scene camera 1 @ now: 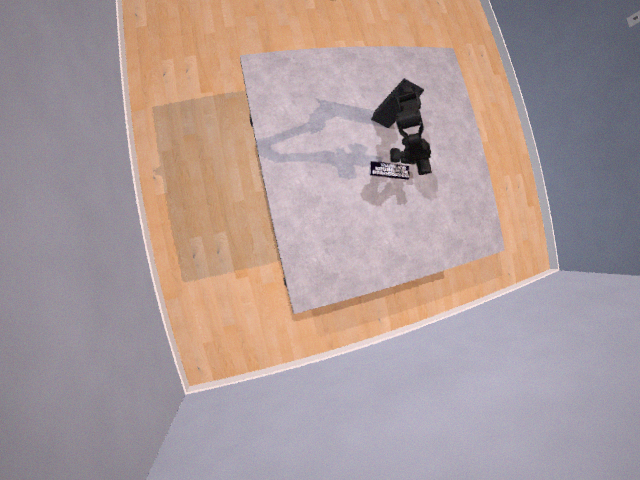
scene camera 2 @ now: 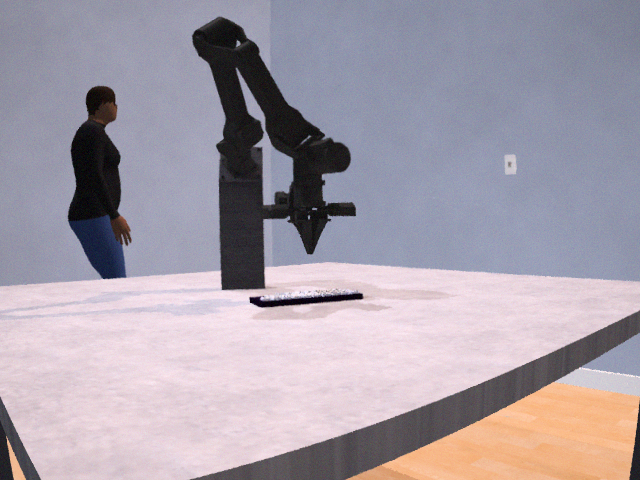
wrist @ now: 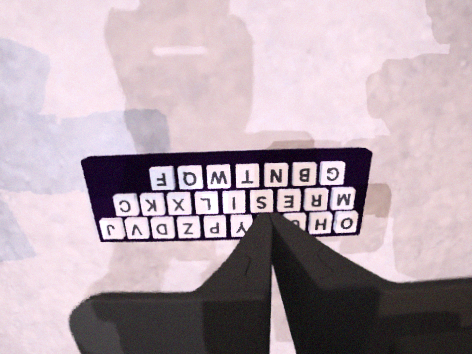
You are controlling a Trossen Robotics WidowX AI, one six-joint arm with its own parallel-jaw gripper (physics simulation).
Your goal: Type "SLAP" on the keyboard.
Observation:
I see my gripper (scene camera 2: 310,254).
My gripper shows as well in the wrist view (wrist: 268,222).

